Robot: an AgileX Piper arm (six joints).
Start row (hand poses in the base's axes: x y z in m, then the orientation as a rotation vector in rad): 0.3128, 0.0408, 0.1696, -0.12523, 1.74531, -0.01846
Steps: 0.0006, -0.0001, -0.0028, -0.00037, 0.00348, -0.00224; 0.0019, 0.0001, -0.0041, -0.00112, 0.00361, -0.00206; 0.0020, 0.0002, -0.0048, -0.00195, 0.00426, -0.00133; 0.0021, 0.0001, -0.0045, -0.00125, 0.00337, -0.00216; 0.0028, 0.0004, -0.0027, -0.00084, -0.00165, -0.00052; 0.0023, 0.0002, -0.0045, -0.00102, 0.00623, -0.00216; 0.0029, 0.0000, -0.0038, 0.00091, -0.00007, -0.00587; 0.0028, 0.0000, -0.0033, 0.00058, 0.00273, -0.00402; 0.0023, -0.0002, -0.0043, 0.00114, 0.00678, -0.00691; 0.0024, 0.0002, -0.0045, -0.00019, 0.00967, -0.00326
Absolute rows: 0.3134, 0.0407, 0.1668, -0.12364, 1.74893, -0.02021; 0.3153, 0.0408, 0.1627, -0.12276, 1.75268, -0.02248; 0.3173, 0.0410, 0.1579, -0.12315, 1.75703, -0.02491; 0.3194, 0.0411, 0.1534, -0.12227, 1.76054, -0.02739; 0.3222, 0.0415, 0.1507, -0.12237, 1.75893, -0.02860; 0.3245, 0.0417, 0.1462, -0.12142, 1.76530, -0.03071; 0.3274, 0.0417, 0.1424, -0.11558, 1.76561, -0.03416; 0.3302, 0.0417, 0.1391, -0.11171, 1.76859, -0.03642; 0.3325, 0.0415, 0.1348, -0.10501, 1.77578, -0.04007; 0.3349, 0.0417, 0.1303, -0.10260, 1.78563, -0.04215
